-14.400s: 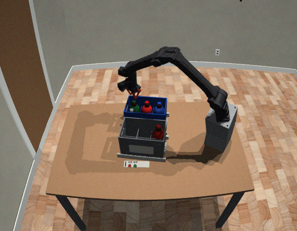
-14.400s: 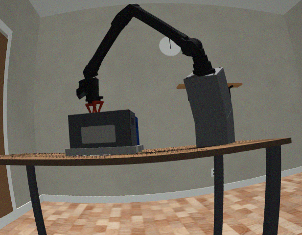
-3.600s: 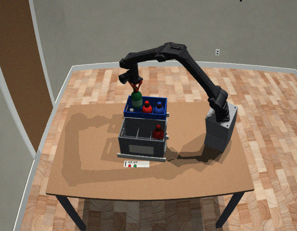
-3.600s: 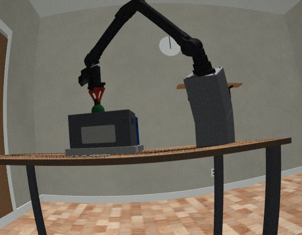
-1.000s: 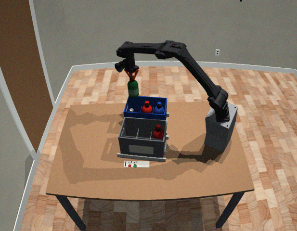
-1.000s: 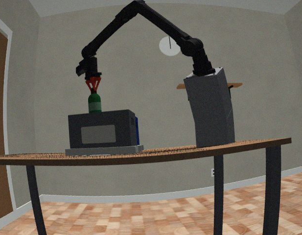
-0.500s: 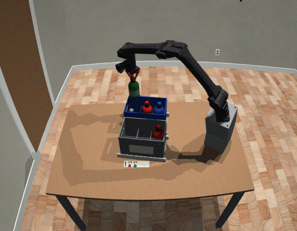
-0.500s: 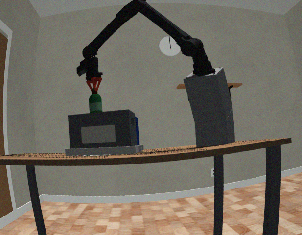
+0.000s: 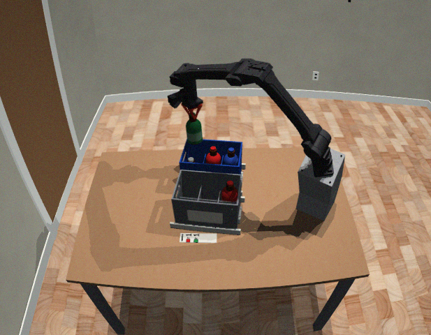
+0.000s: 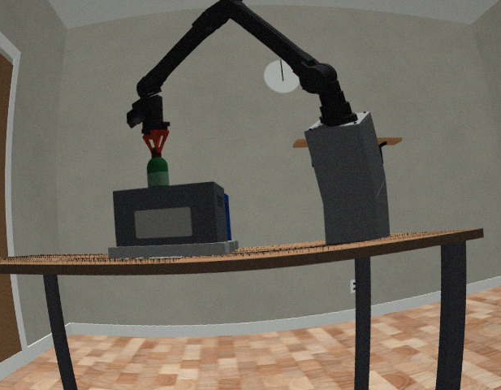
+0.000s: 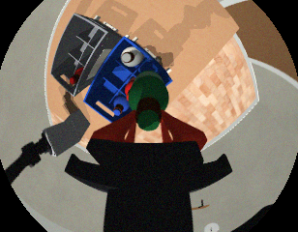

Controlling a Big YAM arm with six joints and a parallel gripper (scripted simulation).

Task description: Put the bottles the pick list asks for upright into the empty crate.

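My hand is 6 cm above the green-labelled bottle. Also, from my hand: blue-labelled bottle (25 cm below, 18 cm behind, 2 cm to the left); red-labelled bottle (25 cm below, 24 cm to the left, 18 cm behind); grey crate (29 cm to the left, 25 cm below, 9 cm behind).
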